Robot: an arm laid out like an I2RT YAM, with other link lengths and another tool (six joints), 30 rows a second.
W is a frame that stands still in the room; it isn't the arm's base.
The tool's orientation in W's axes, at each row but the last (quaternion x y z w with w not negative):
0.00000, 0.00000, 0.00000, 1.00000
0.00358, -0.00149, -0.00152, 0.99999
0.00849, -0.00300, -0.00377, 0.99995
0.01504, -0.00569, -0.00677, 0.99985
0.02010, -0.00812, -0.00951, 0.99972
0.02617, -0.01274, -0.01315, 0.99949
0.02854, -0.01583, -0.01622, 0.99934
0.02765, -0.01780, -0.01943, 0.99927
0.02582, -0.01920, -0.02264, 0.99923
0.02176, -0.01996, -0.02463, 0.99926
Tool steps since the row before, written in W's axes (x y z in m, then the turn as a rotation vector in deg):
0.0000, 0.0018, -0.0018, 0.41, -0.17, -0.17
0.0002, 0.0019, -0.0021, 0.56, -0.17, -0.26
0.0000, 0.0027, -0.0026, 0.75, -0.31, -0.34
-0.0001, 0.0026, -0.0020, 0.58, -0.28, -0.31
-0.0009, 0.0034, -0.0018, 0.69, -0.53, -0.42
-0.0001, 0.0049, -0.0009, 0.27, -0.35, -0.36
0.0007, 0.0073, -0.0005, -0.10, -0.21, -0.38
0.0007, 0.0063, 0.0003, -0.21, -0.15, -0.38
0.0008, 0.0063, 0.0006, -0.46, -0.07, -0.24
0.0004, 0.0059, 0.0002, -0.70, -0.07, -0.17
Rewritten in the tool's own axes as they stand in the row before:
0.0000, 0.0018, -0.0018, 0.41, -0.17, -0.17
0.0002, 0.0019, -0.0021, 0.56, -0.17, -0.26
0.0000, 0.0027, -0.0026, 0.75, -0.31, -0.34
-0.0002, 0.0025, -0.0021, 0.58, -0.28, -0.31
-0.0010, 0.0033, -0.0019, 0.69, -0.53, -0.41
-0.0003, 0.0048, -0.0012, 0.27, -0.36, -0.35
0.0004, 0.0073, -0.0009, -0.10, -0.23, -0.36
0.0005, 0.0063, -0.0001, -0.22, -0.18, -0.36
0.0005, 0.0064, 0.0002, -0.46, -0.10, -0.22
0.0001, 0.0059, -0.0001, -0.70, -0.11, -0.14

